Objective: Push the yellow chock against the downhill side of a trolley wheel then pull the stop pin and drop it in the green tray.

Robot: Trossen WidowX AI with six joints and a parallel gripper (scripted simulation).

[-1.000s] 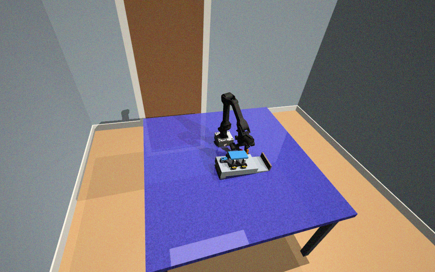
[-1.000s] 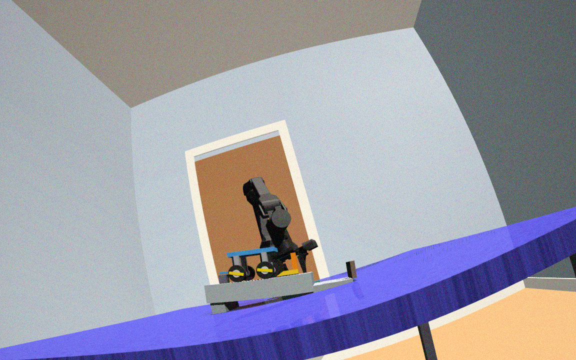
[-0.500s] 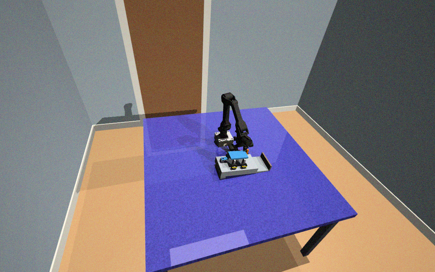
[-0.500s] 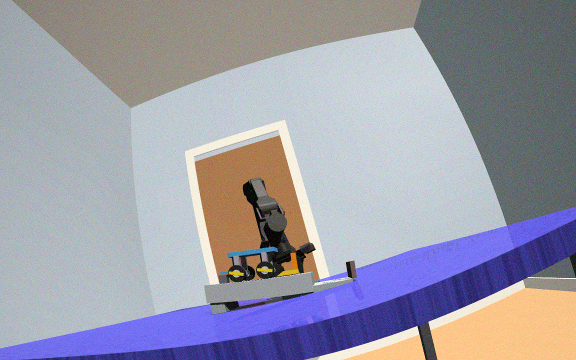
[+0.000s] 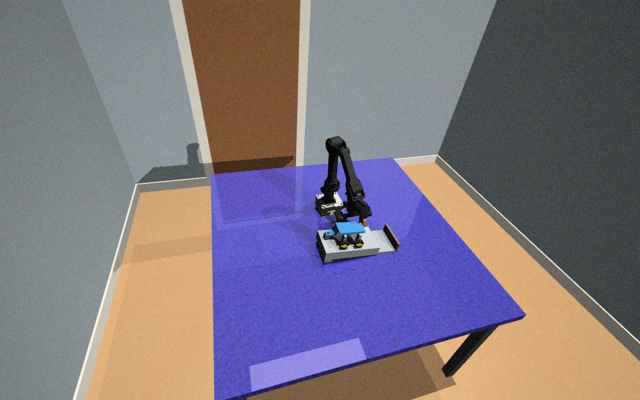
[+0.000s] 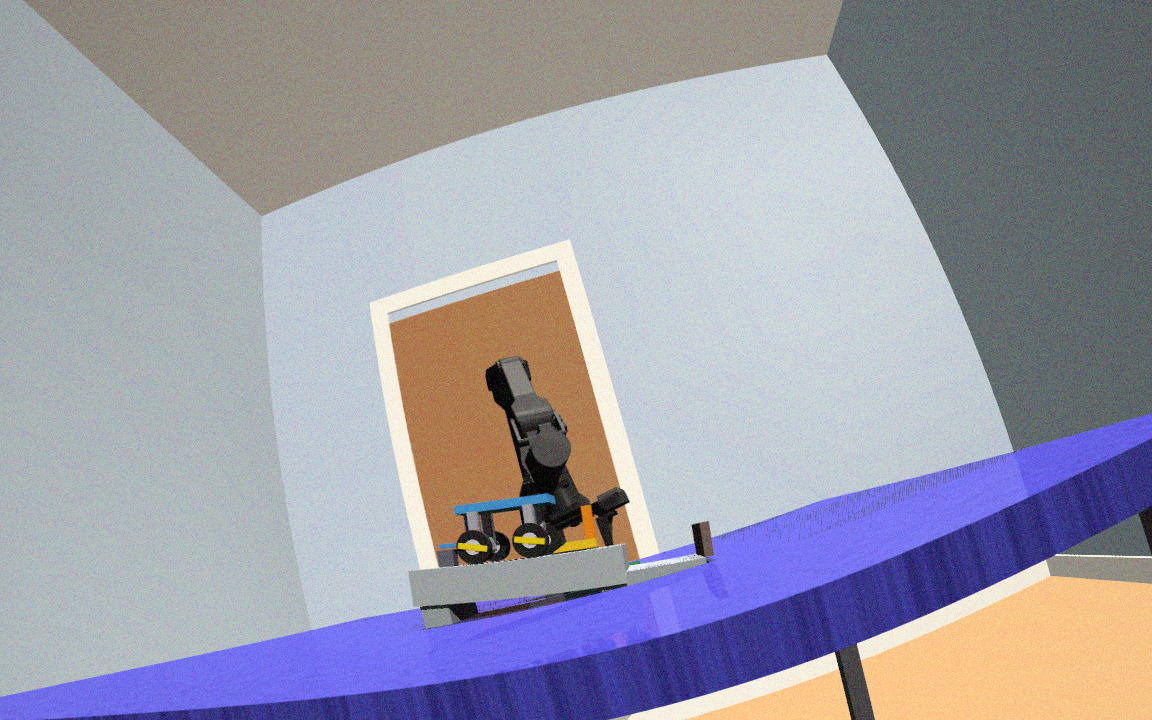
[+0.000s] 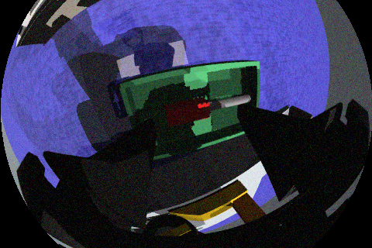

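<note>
Now: gripper tip 20 mm to the right of the red-headed stop pin and 20 mm above it. The rest, counted from my gripper tip: brown end stop (160 mm to the left, 130 mm ahead); then yellow chock (70 mm ahead, 50 mm above, 10 mm to the right); then trolley (120 mm ahead, 100 mm to the right, 80 mm above).
</note>
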